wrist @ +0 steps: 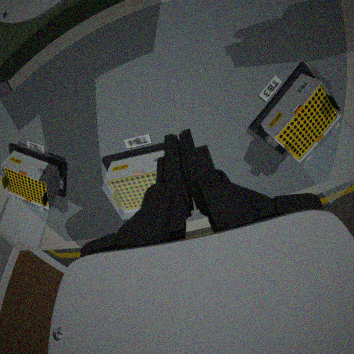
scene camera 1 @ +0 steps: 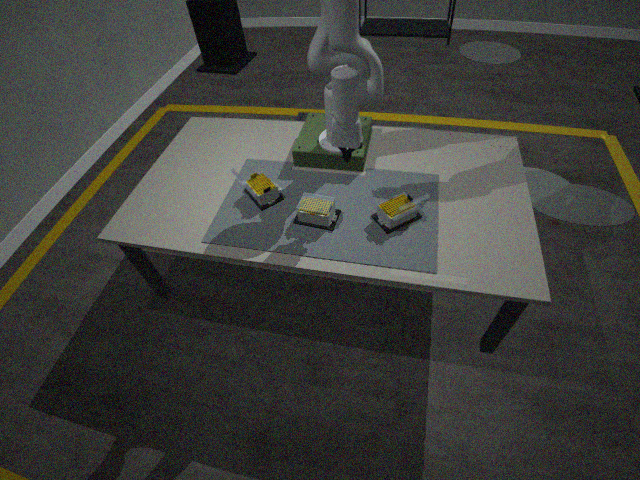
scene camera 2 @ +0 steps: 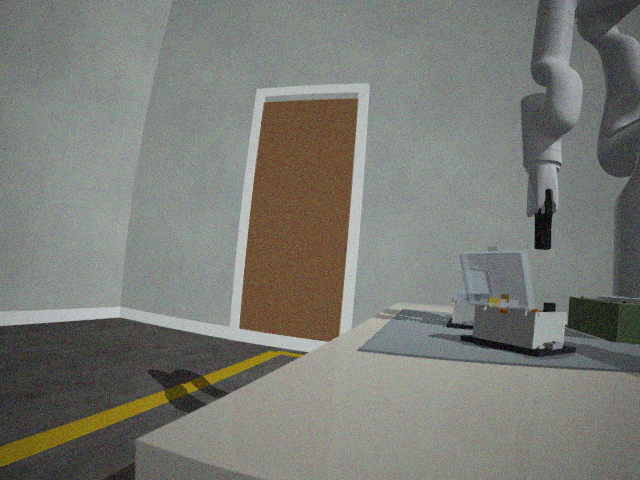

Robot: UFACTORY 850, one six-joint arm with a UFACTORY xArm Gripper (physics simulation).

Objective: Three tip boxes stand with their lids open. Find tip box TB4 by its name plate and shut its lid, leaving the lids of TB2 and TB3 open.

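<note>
Tip box TB4 [scene camera 1: 315, 215] [wrist: 134, 164] is the middle box; its clear lid lies over the yellow tip rack and looks shut. Its name plate [wrist: 137, 141] is blurred in the wrist view. Tip box TB3 [scene camera 1: 399, 219] [scene camera 2: 503, 325] [wrist: 292, 112] stands at the right in scene camera 1 and the wrist view, its clear lid upright. Tip box TB2 [scene camera 1: 266, 195] [wrist: 26, 170] stands at the left, its clear lid open. My gripper [scene camera 1: 347, 156] [scene camera 2: 542, 246] [wrist: 183, 150] is shut and empty, high above the mat, on the base side of the boxes.
The boxes stand on a grey-blue mat [scene camera 1: 361, 253] on the pale table [scene camera 1: 485, 248]. The green robot base block [scene camera 1: 308, 144] [scene camera 2: 599, 320] stands at the mat's back edge. A brown door [scene camera 2: 299, 217] is in the wall beyond the table.
</note>
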